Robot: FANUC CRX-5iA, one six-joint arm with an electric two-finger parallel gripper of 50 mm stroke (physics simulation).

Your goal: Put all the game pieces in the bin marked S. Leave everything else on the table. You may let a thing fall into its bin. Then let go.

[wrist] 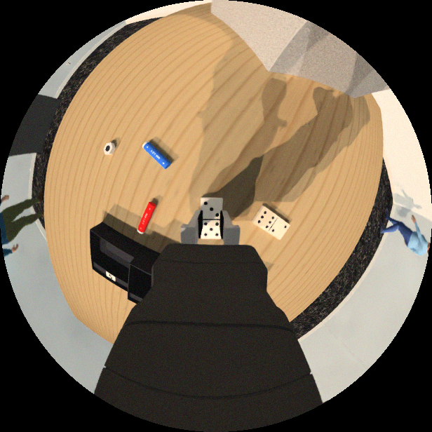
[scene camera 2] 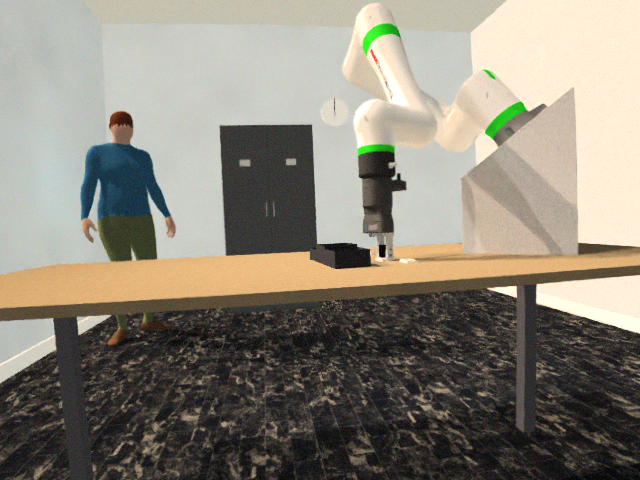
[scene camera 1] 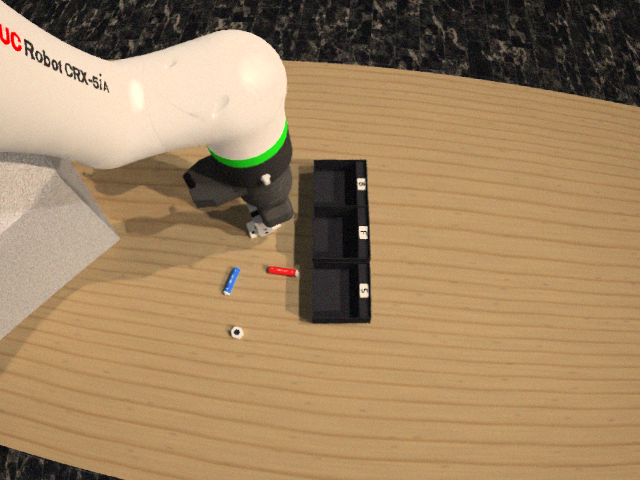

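Pixels of known places: gripper, fingertip midpoint: [scene camera 2: 385, 258] [scene camera 1: 263, 224]; arm's base, origin of the base link: [scene camera 2: 523, 140].
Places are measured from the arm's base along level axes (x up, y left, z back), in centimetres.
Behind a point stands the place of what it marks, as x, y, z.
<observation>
My gripper [scene camera 1: 264, 227] {-31.0, 7.0, -44.7} [scene camera 2: 385, 253] {-31.0, 7.0, -44.7} [wrist: 210, 218] is shut on a white domino with black dots [scene camera 1: 252, 231] {-30.9, 5.6, -43.2} [wrist: 211, 206], gripped across its width, at or very near the table top. A second domino [scene camera 2: 407, 260] {-30.8, 16.2, -42.0} [wrist: 271, 222] lies flat on the table, to the right of the fingers in the wrist view; the arm hides it in scene camera 1. The bin marked S [scene camera 1: 341, 320] {-29.6, -6.7, -58.8} [wrist: 95, 250] is the end bin of the black row; no piece shows inside it in scene camera 1.
A red battery [scene camera 1: 282, 271] {-30.5, -0.3, -49.1} [wrist: 147, 217], a blue battery [scene camera 1: 231, 281] {-30.6, -3.0, -41.6} [wrist: 156, 155] and a white nut [scene camera 1: 236, 337] {-30.7, -11.2, -44.0} [wrist: 113, 146] lie on the table. Bin F [scene camera 1: 363, 248] {-27.3, 3.8, -60.6} and another bin [scene camera 1: 364, 167] {-28.0, 17.6, -59.2} adjoin bin S. The robot's pedestal [scene camera 1: 51, 222] {-16.2, -2.6, -17.2} [scene camera 2: 537, 196] {-16.8, 14.0, -6.5} stands behind. A person [scene camera 2: 121, 175] stands beyond the table.
</observation>
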